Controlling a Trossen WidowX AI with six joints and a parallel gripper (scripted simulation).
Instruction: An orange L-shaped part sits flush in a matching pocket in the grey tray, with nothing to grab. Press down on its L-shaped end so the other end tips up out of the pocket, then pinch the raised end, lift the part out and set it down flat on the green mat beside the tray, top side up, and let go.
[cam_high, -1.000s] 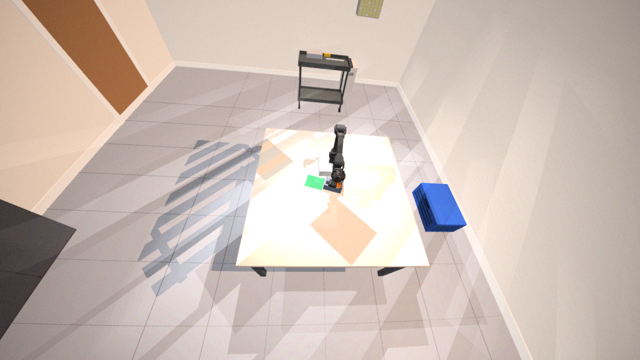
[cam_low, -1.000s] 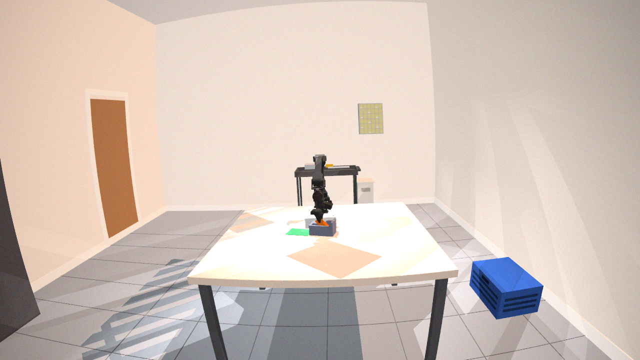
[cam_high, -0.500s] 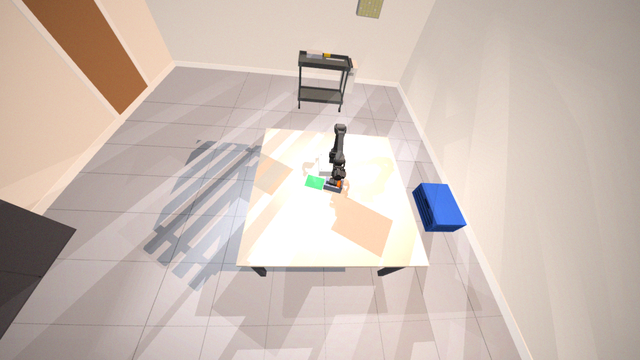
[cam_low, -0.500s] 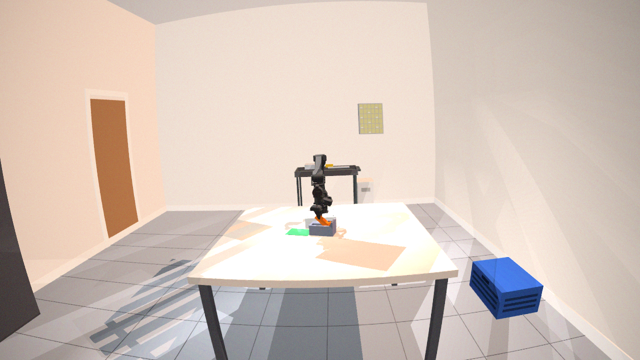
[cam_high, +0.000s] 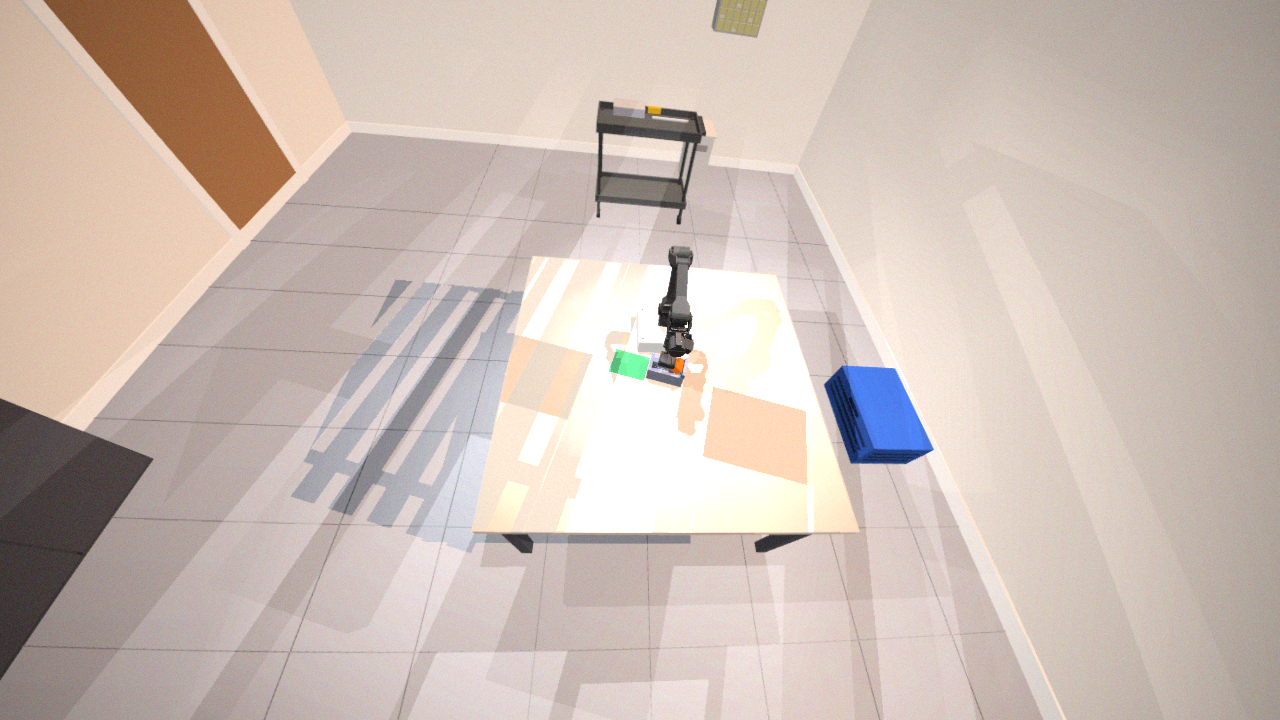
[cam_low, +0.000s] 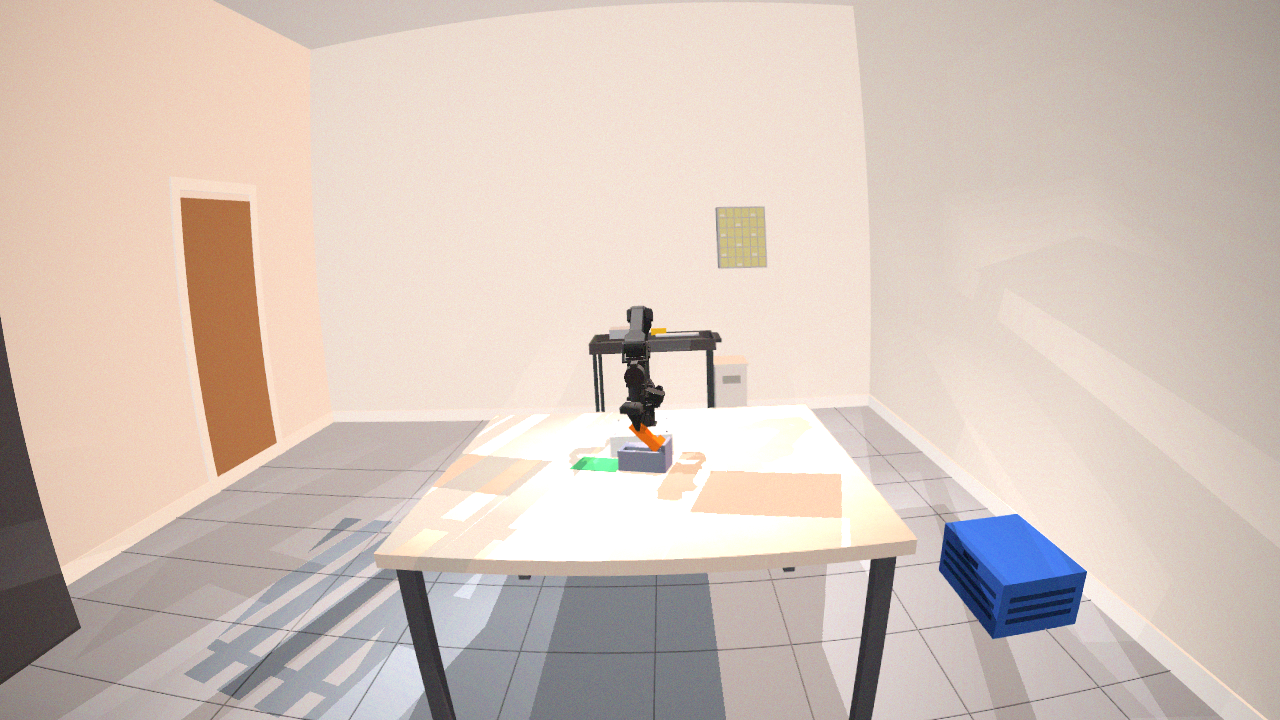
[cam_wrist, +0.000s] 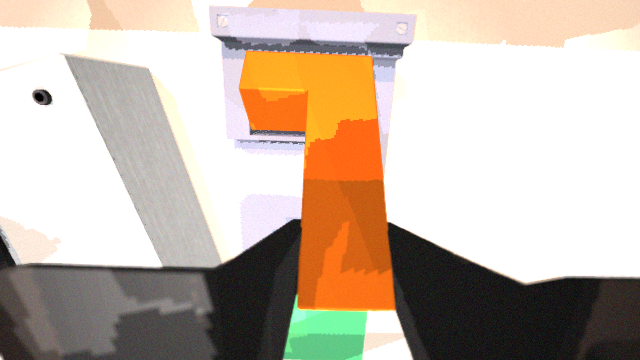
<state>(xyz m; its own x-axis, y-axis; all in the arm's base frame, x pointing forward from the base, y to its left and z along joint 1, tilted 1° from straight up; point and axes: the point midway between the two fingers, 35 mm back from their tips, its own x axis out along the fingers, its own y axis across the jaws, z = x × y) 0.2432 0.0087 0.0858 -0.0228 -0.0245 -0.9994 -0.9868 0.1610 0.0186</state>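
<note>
Right now the green mat is 14 cm to the right of my gripper tip, 14 cm below it and 4 cm behind it.
</note>
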